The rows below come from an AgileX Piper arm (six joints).
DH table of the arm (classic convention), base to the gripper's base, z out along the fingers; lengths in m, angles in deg. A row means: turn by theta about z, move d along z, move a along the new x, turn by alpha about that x. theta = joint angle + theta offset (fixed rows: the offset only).
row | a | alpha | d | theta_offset
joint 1 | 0.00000 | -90.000 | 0.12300 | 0.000
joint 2 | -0.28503 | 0.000 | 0.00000 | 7.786
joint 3 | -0.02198 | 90.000 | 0.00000 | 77.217
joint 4 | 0.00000 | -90.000 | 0.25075 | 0.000
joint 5 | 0.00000 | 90.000 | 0.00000 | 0.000
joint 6 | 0.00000 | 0.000 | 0.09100 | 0.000
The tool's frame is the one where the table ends.
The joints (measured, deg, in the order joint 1, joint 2, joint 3, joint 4, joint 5, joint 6), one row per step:
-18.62, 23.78, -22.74, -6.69, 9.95, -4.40
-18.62, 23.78, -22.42, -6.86, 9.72, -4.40
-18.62, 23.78, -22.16, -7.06, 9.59, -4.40
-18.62, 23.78, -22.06, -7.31, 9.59, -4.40
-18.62, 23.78, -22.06, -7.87, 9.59, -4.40
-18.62, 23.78, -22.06, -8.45, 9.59, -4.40
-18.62, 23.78, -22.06, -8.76, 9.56, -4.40
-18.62, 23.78, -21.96, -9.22, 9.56, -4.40
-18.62, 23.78, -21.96, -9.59, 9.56, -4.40
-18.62, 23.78, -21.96, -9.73, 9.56, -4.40
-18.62, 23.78, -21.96, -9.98, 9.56, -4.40
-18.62, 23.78, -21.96, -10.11, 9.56, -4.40
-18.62, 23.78, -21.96, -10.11, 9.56, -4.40
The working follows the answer.
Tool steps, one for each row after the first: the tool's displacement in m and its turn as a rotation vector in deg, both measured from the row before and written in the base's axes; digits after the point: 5 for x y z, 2 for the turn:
0.00019, -0.00007, -0.00153, -0.13, 0.14, 0.02
0.00013, -0.00007, -0.00133, -0.15, 0.19, 0.00
0.00002, -0.00008, -0.00058, -0.20, 0.17, -0.01
-0.00005, -0.00014, 0.00002, -0.53, 0.18, -0.03
-0.00005, -0.00014, 0.00002, -0.55, 0.18, -0.03
-0.00002, -0.00007, 0.00006, -0.30, 0.07, -0.01
0.00000, -0.00013, -0.00057, -0.40, 0.24, -0.03
-0.00003, -0.00009, 0.00002, -0.35, 0.12, -0.02
-0.00001, -0.00003, 0.00001, -0.13, 0.04, -0.01
-0.00002, -0.00006, 0.00001, -0.24, 0.08, -0.01
-0.00001, -0.00003, 0.00001, -0.12, 0.04, -0.01
0.00000, 0.00000, 0.00000, 0.00, 0.00, 0.00

Tool pose at each row, in the base's axes (x y z in m, rotation vector in deg; rounded; the steps above come from the unrounded poses):
0.09065, -0.03248, 0.30204, 7.32, 96.57, -23.25
0.09084, -0.03254, 0.30052, 7.18, 96.68, -23.37
0.09097, -0.03262, 0.29919, 7.04, 96.84, -23.52
0.09099, -0.03269, 0.29860, 6.87, 96.96, -23.72
0.09094, -0.03283, 0.29862, 6.47, 97.02, -24.21
0.09089, -0.03298, 0.29864, 6.06, 97.07, -24.72
0.09088, -0.03305, 0.29870, 5.84, 97.07, -24.99
0.09088, -0.03318, 0.29813, 5.51, 97.22, -25.38
0.09085, -0.03327, 0.29814, 5.25, 97.25, -25.71
0.09084, -0.03330, 0.29815, 5.15, 97.26, -25.83
0.09081, -0.03336, 0.29816, 4.97, 97.28, -26.05
0.09080, -0.03339, 0.29817, 4.88, 97.29, -26.16
0.09080, -0.03339, 0.29817, 4.88, 97.29, -26.16

